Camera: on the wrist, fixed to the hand. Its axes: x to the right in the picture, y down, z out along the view.
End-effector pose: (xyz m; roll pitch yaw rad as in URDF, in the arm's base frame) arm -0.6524 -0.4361 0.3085 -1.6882 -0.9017 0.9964
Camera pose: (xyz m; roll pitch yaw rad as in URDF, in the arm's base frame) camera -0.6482 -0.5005 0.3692 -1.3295 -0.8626 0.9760
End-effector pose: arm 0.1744 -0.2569 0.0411 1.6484 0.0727 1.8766
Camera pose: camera 0.1208 -0.2629 -0.0291 1.9916 0.0319 1.8821
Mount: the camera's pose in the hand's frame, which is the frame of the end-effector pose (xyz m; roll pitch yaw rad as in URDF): 0.0155 -0.0732 -0.0474 0.3431 0.0086 0.0403
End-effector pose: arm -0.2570 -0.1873 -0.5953 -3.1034 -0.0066 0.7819
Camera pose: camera -0.2965 -0.1260 -0.5450 -2.7601 -0.0136 0.7413
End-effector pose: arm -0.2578 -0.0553 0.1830 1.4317 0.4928 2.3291
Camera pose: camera -0.2682 -0.0978 0.1060 1.7818 0.4540 2.3448
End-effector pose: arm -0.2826 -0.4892 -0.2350 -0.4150 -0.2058 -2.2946
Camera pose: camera -0.3590 -0.4457 -0.2454 -0.0786 -0.1816 -2.2606
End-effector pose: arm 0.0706 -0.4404 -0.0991 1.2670 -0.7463 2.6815
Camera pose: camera -0.0011 -0.4309 -0.1503 1.5902 -0.7820 2.7101
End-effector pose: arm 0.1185 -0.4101 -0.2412 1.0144 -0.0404 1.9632
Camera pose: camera 0.1098 -0.3931 -0.3277 1.3557 -0.0701 1.9919
